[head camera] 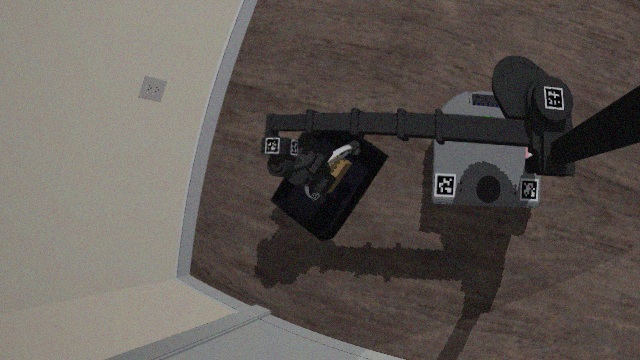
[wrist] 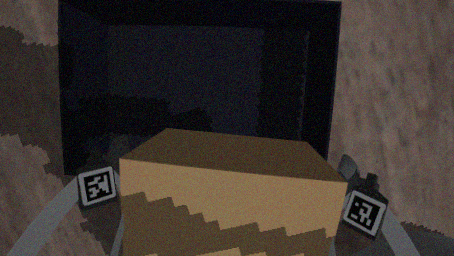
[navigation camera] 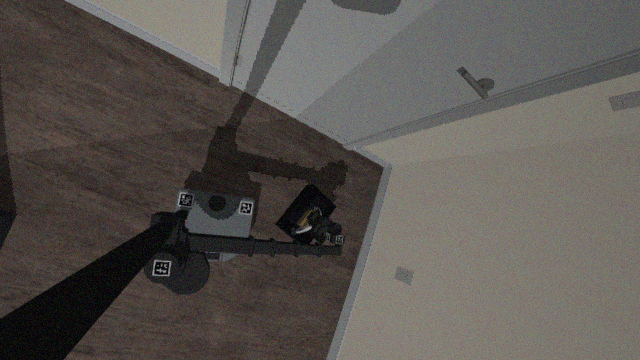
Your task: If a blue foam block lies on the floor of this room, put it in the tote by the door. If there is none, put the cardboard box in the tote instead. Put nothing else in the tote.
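Where they show: robot's base, link origin: (head camera: 487, 188) (navigation camera: 216, 202).
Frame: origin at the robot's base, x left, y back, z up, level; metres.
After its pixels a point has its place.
A tan cardboard box (head camera: 340, 173) {x -0.395, y 0.016, z 0.238 m} (navigation camera: 303, 219) {x -0.393, y 0.017, z 0.251 m} (wrist: 235, 205) {x -0.430, y 0.025, z 0.256 m} is between the two fingers of my gripper (head camera: 334, 171) {x -0.425, y 0.018, z 0.172 m} (navigation camera: 306, 221) {x -0.425, y 0.018, z 0.172 m} (wrist: 231, 164) {x -0.425, y 0.018, z 0.172 m}, which is shut on it. The black tote (head camera: 327, 225) {x -0.509, y -0.138, z 0.003 m} (navigation camera: 300, 200) {x -0.426, y -0.074, z 0.094 m} (wrist: 200, 12) {x -0.576, y 0.057, z 0.059 m} stands on the floor beneath the gripper, open side up. The box is over the tote, toward its arm side in the head view. In the wrist view the box hides the tote's near part. Its exact height over the tote's bottom is hard to tell. No blue foam block shows in these views.
My wheeled base (head camera: 480, 160) {x -0.028, y 0.071, z 0.160 m} (navigation camera: 220, 220) {x -0.026, y 0.072, z 0.160 m} stands beside the tote, with the arm (head camera: 380, 123) {x -0.225, y 0.102, z 0.520 m} (navigation camera: 280, 248) {x -0.210, y 0.102, z 0.520 m} stretched across the tote's edge. A wall with a skirting board (head camera: 197, 175) {x -0.999, y -0.009, z 0.048 m} (navigation camera: 367, 240) {x -0.971, y 0.128, z 0.044 m} runs past the arm's end. A grey door (head camera: 300, 340) {x -0.531, y -0.517, z 0.122 m} (navigation camera: 400, 75) {x -0.463, y -0.531, z 0.736 m} is near the corner.
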